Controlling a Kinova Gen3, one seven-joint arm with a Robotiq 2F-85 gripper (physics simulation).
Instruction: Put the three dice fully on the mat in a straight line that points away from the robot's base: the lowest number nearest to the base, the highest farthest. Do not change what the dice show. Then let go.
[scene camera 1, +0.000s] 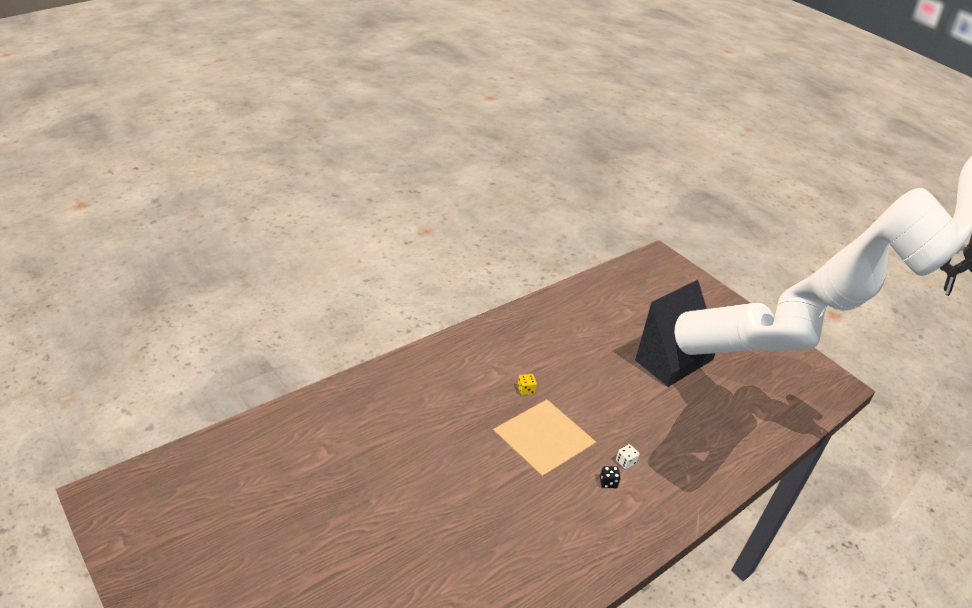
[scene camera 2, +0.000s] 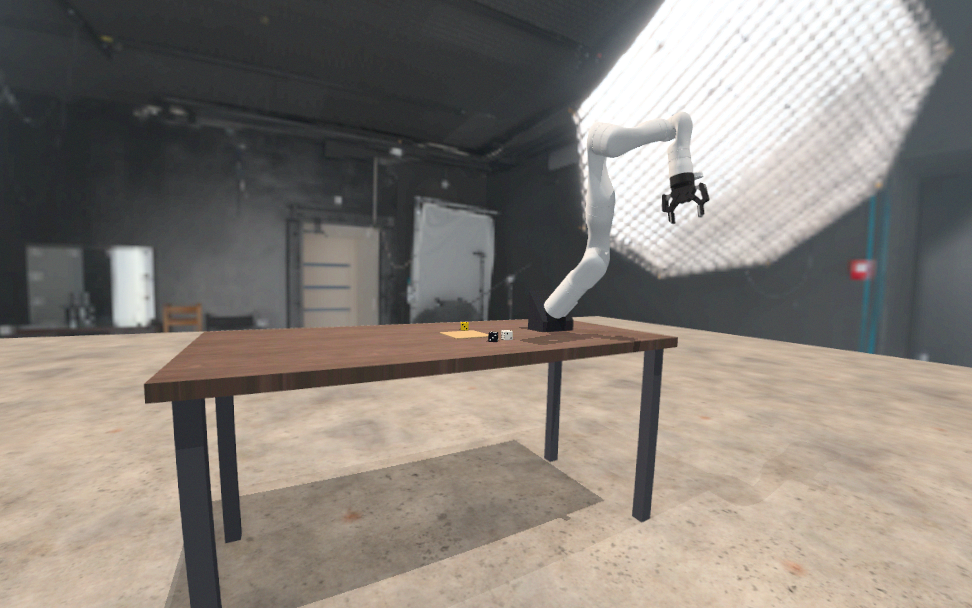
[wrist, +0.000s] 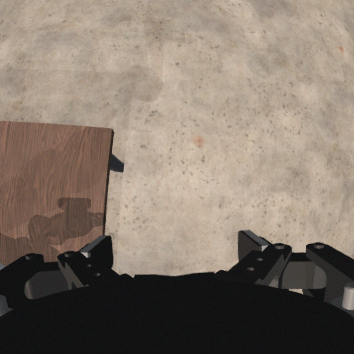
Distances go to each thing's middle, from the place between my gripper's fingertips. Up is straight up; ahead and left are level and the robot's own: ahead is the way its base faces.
Labels:
Right now my hand is 61 cm short of the tan mat (scene camera 1: 543, 436), 39 cm to the left of it and 41 cm above it.

